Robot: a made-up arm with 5 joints.
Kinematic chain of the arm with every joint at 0, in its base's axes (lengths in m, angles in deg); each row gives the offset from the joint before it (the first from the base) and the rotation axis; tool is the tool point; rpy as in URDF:
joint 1: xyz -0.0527 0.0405 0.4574 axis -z
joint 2: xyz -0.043 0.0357 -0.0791 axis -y
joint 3: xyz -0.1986 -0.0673 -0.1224 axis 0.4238 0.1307 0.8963
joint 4: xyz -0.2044 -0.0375 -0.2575 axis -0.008 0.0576 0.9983
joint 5: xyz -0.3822 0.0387 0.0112 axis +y
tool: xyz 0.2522 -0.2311 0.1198 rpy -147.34 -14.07 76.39
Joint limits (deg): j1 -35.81..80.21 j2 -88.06..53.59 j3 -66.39..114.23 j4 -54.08..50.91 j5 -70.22..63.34
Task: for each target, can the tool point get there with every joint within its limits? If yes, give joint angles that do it. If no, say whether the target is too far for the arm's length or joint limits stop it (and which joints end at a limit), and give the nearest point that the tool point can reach.
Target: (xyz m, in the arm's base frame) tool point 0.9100 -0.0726 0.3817
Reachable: no: joint limits stop it (at a limit: joint 1, joint 2, joint 3, joint 5) | nearest point 0.5579 -0.0566 0.1907 | short by 0.401 m
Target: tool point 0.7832 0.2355 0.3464
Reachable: no: joint limits stop it (at a limit: joint 1, joint 2, joint 3, joint 5) | nearest point 0.5014 0.0989 0.2447 | short by 0.329 m
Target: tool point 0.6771 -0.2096 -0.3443
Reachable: no: joint limits stop it (at a limit: joint 2, joint 3, joint 5) | nearest point 0.3476 -0.0967 -0.2748 | short by 0.355 m
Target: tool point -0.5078 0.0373 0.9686
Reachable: yes | joints 0.36 -64.31 -39.03 10.94 -41.12
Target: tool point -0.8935 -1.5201 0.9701
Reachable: no: too far | nearest point -0.4913 -0.6945 0.6615 | short by 0.969 m
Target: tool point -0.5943 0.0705 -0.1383
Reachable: yes | joints 28.98 15.48 22.17 -42.51 24.67
